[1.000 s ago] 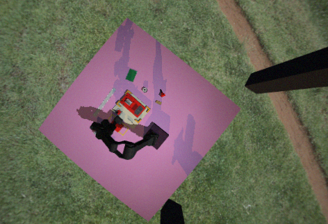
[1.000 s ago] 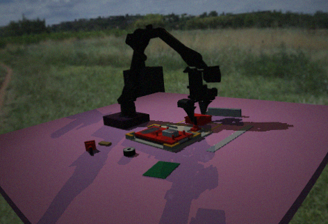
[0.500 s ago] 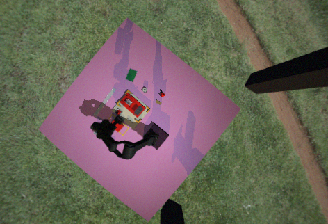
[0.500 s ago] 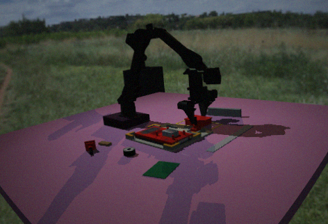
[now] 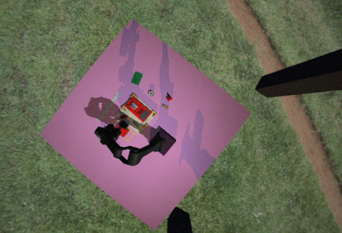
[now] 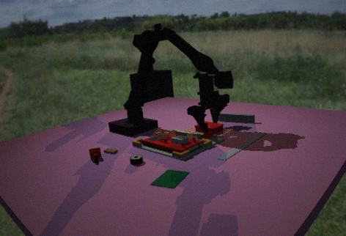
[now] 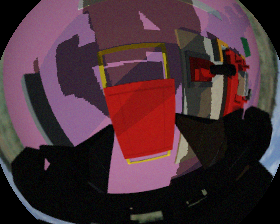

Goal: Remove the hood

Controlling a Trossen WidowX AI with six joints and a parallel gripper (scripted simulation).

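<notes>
Right now the red hood is right at my gripper tip. Also, from my gripper tip: long grey strip: 200 mm ahead, 110 mm to the right, 10 mm below; then small wheel: 380 mm to the right, 50 mm behind; then tan piece: 350 mm to the right, 200 mm behind, 10 mm below.
</notes>
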